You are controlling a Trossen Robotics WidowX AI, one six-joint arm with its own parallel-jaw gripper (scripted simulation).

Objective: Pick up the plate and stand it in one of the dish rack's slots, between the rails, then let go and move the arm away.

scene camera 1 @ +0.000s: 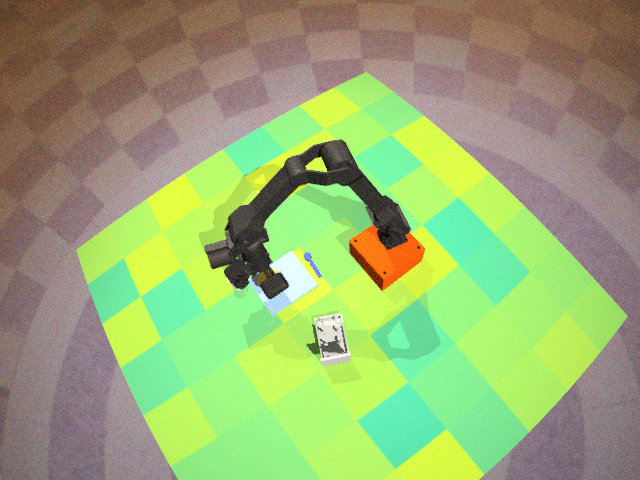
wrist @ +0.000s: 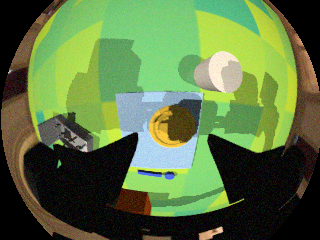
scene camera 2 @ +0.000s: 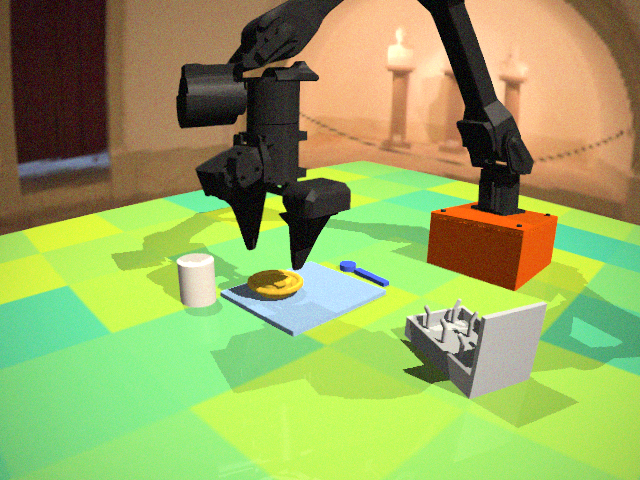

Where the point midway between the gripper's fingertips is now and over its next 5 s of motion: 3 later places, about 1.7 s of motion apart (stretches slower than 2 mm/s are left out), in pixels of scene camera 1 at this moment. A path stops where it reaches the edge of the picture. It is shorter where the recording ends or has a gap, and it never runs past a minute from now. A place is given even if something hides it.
My gripper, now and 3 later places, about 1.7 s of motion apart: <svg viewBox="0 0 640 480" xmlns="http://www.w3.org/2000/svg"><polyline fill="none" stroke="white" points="266,276 269,279 317,282 307,339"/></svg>
